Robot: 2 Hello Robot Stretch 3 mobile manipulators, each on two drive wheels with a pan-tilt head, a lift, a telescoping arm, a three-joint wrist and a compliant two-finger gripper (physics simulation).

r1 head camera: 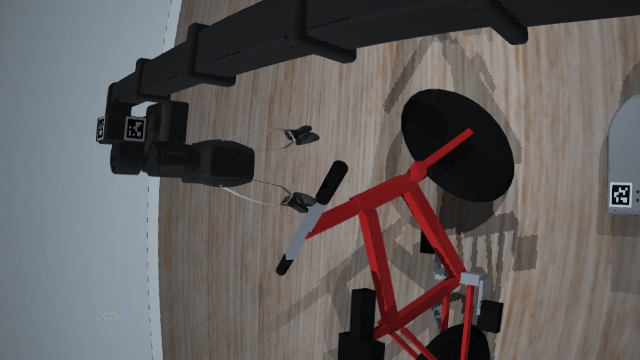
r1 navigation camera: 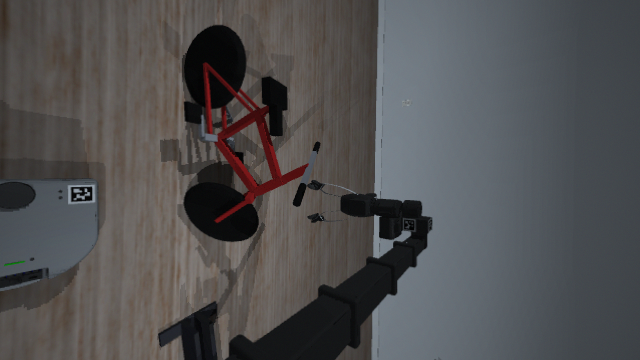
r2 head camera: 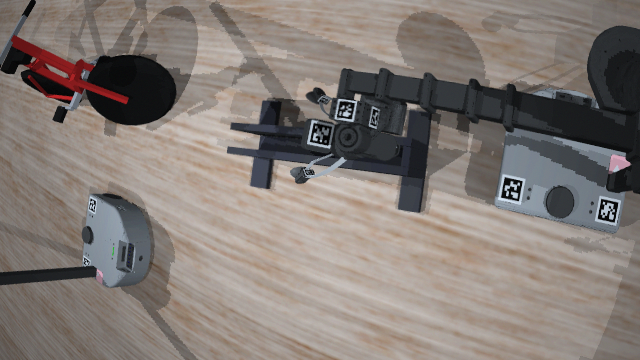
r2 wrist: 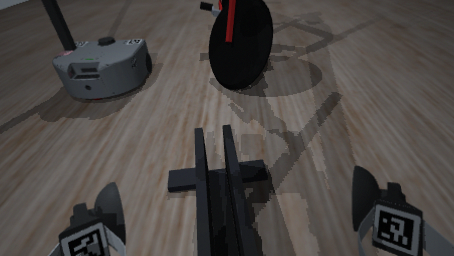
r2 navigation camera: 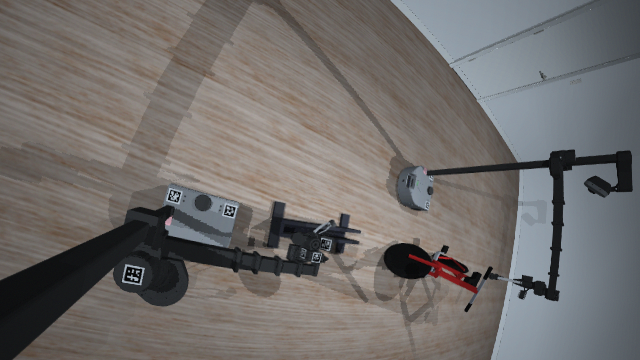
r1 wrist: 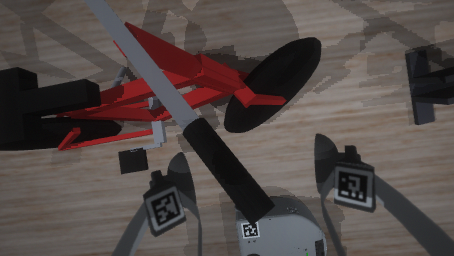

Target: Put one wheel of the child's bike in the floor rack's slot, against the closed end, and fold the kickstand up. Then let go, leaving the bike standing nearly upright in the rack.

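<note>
The red child's bike (r1 head camera: 382, 192) (r1 navigation camera: 267, 187) (r1 wrist: 217, 75) (r2 navigation camera: 452, 277) stands on the floor, leaning slightly. Its front wheel (r2 head camera: 145, 90) (r2 wrist: 250, 50) is outside the floor rack (r2 head camera: 415, 190) (r2 navigation camera: 275, 225) (r2 wrist: 182, 181), a gap away from the rails' open ends. The kickstand cannot be told apart from the crank parts. My r1 gripper (r1 head camera: 306, 169) (r1 navigation camera: 316, 201) (r1 wrist: 252, 167) is open at the handlebar; one black grip (r1 head camera: 332, 181) (r1 wrist: 227, 170) shows between its fingers in the r1 wrist view, not clamped. My r2 gripper (r2 head camera: 308, 135) (r2 wrist: 235, 210) is open and empty above the rack.
The r1 base (r2 head camera: 120, 235) (r2 navigation camera: 415, 190) (r2 wrist: 102, 70) stands to one side of the bike and rack. The r2 base (r2 head camera: 560, 175) (r2 navigation camera: 200, 215) stands beyond the rack's far end. A wall (r1 head camera: 75, 175) (r1 navigation camera: 500, 175) rises behind the r1 gripper.
</note>
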